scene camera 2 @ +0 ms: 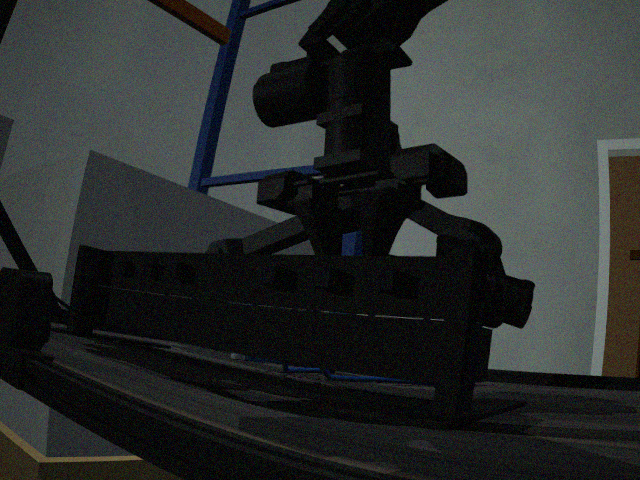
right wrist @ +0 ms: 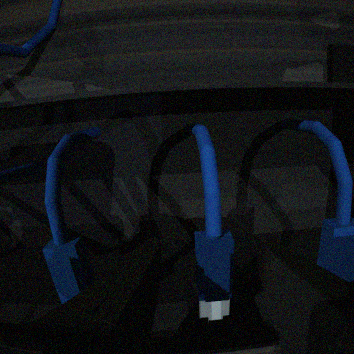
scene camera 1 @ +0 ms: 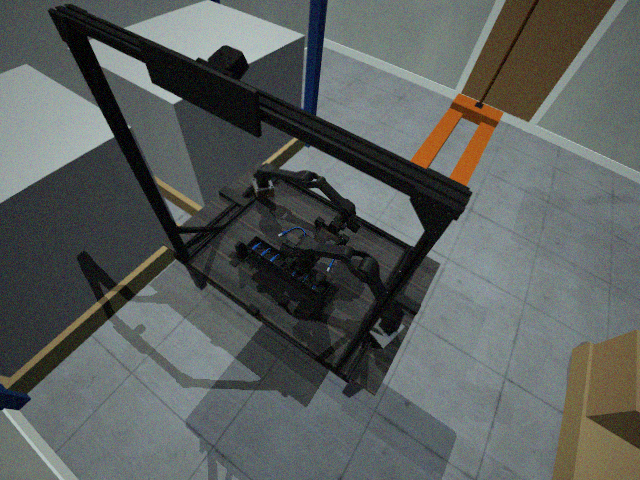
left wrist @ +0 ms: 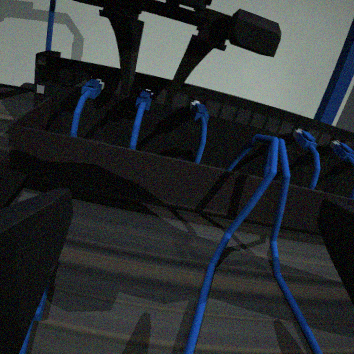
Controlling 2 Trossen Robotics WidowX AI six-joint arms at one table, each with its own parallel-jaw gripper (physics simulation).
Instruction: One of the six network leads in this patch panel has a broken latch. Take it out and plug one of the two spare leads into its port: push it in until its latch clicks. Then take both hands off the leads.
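Pixels of known places: left gripper, fingertip midpoint: [left wrist: 200, 206]; right gripper, fingertip midpoint: [right wrist: 209, 250] [scene camera 1: 305, 278] [left wrist: 145, 99]; left arm's base, origin of the base link: [scene camera 1: 262, 183]; right arm's base, origin of the base link: [scene camera 1: 388, 325].
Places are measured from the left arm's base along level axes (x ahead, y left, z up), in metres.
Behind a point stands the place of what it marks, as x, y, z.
The dark patch panel [scene camera 2: 268, 335] [left wrist: 165, 177] stands on the table, with blue leads along its ports. My right gripper [scene camera 2: 352, 246] [left wrist: 145, 99] @[0.637, 0.021, 0.021] is partly open, its fingers low on either side of one lead [left wrist: 144, 100] @[0.635, 0.024, 0.021] [right wrist: 215, 265] @[0.640, 0.018, 0.026], the second from the left in the left wrist view; I see no grip on it. Neighbouring leads [left wrist: 92, 90] @[0.676, 0.053, 0.021] [left wrist: 201, 110] @[0.592, -0.010, 0.023] stand either side. Two blue cables [left wrist: 210, 270] @[0.506, 0.071, -0.063] [left wrist: 296, 300] @[0.437, 0.048, -0.063] drape over the panel's front wall. A loose plug [scene camera 1: 280, 235] @[0.326, 0.001, -0.063] and another [scene camera 1: 329, 268] @[0.587, 0.170, -0.061] lie on the table. My left gripper [left wrist: 200, 206] @[0.502, 0.152, 0.042] is wide open in front of the panel, empty. Latch details are too dark to read.
A black gantry frame [scene camera 1: 336, 136] @[0.884, -0.080, 0.971] spans the table [scene camera 1: 232, 268] @[0.437, -0.273, -0.069]. More leads [left wrist: 306, 137] @[0.499, -0.086, 0.023] [left wrist: 342, 150] @[0.457, -0.112, 0.021] stand at the right of the left wrist view. A blue cable [left wrist: 37, 312] @[0.561, 0.185, -0.060] runs beside the left finger. The panel's end post [scene camera 2: 454, 330] @[0.771, 0.039, -0.013] rises near the right arm.
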